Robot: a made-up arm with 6 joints. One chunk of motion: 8 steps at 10 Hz.
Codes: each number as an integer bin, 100 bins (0 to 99) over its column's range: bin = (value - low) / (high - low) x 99, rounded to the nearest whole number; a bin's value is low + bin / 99 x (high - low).
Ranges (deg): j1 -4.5..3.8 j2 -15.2..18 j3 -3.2..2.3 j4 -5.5..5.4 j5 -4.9..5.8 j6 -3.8..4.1
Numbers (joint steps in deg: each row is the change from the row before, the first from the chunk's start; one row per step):
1: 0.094 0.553 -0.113 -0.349 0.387 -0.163
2: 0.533 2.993 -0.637 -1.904 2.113 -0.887
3: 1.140 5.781 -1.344 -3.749 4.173 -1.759
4: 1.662 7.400 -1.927 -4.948 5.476 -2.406
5: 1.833 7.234 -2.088 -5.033 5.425 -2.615
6: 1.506 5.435 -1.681 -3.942 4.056 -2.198
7: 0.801 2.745 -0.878 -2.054 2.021 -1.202
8: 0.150 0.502 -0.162 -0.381 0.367 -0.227
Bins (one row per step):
1: 55 47 56 47 49 46
2: 60 54 46 33 65 37
3: 67 63 33 16 84 26
4: 73 67 23 5 96 17
5: 76 67 20 4 96 15
6: 72 62 27 14 83 20
7: 63 54 42 31 64 33
8: 55 47 55 46 49 45

